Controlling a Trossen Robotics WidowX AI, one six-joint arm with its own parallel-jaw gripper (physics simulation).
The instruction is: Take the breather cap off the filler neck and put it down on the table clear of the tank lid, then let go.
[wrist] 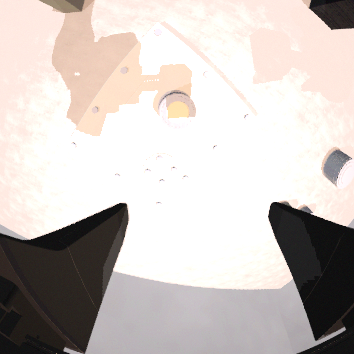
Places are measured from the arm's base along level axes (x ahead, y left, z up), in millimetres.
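Pixels of known places: gripper, between the fingertips: (pixel 201 211).
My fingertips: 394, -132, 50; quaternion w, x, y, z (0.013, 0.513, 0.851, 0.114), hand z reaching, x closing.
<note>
Ahead of a thing's pixels: the offset from my fingertips to its top centre, as dx, dy, dz. "spot": to the spot under its first point.
The breather cap @[-20, -11, -156] (pixel 177 109) shows in the wrist view above the centre as a round part with a grey rim and a yellow-orange middle. It stands upright on the pale tank lid @[spot: -10, -87, -201] (pixel 125 91). The filler neck cannot be told apart beneath it. The lid lies flat with small screws on it; glare washes out its near part and edges. My gripper (pixel 201 211) is open and empty, its dark fingers wide apart. The fingertips show lower in the view than the cap, which is not between them.
A dark grey cylinder with a pale end @[-114, +395, -161] (pixel 338 167) lies at the right edge of the view. Two small dark parts @[spot: +24, +401, -200] (pixel 306 209) show partly behind the right finger. The pale table's near edge curves across the lower view, with grey floor (pixel 200 320) below it. Dark objects show at both top corners.
</note>
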